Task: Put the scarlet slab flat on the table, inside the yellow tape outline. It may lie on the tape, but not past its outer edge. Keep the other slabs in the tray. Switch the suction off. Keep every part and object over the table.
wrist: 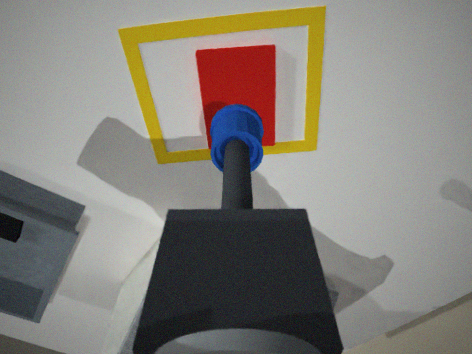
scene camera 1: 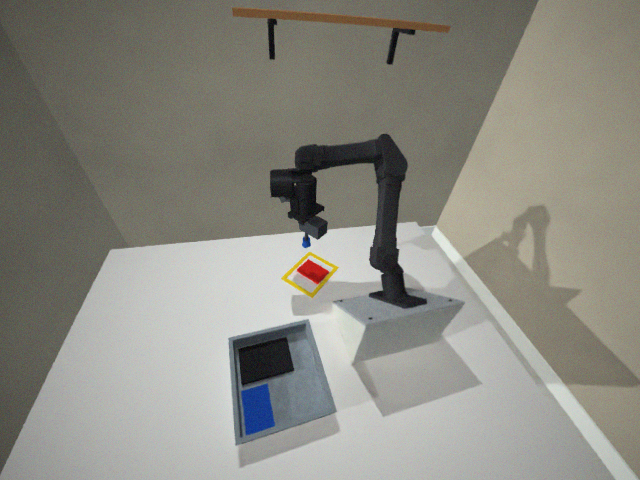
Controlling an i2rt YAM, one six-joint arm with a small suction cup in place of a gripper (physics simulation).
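Where they show: hand, tool point: [wrist: 236, 129] [scene camera 1: 306, 244]; arm's base, link origin: [scene camera 1: 395, 299].
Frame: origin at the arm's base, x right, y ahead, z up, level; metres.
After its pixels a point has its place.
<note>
The scarlet slab [scene camera 1: 312, 271] {x 0.246, y 0.172, z -0.104 m} [wrist: 239, 80] {x 0.268, y 0.180, z -0.104 m} lies flat on the table inside the yellow tape outline [scene camera 1: 325, 281] {x 0.196, y 0.138, z -0.113 m} [wrist: 315, 85] {x 0.300, y 0.117, z -0.113 m}. In the wrist view its near edge reaches the near tape strip, short of the strip's outer edge as far as it shows; the cup hides part of that edge. My gripper, a blue suction cup [scene camera 1: 306, 242] [wrist: 237, 132], is open and hangs empty above the slab, well apart from it. A black slab [scene camera 1: 266, 360] {x -0.027, y 0.383, z -0.100 m} [wrist: 10, 227] {x -0.041, y 0.327, z -0.100 m} and a blue slab [scene camera 1: 257, 409] {x -0.137, y 0.422, z -0.100 m} lie in the grey tray [scene camera 1: 323, 372] {x -0.112, y 0.251, z -0.064 m} [wrist: 62, 200] {x 0.036, y 0.280, z -0.108 m}.
The arm's pale base block [scene camera 1: 351, 330] {x -0.051, y 0.158, z -0.007 m} stands on the table to the right of the tray. An orange shelf board [scene camera 1: 341, 19] with black brackets is on the back wall, high above the table. A white ledge [scene camera 1: 496, 304] runs along the right wall.
</note>
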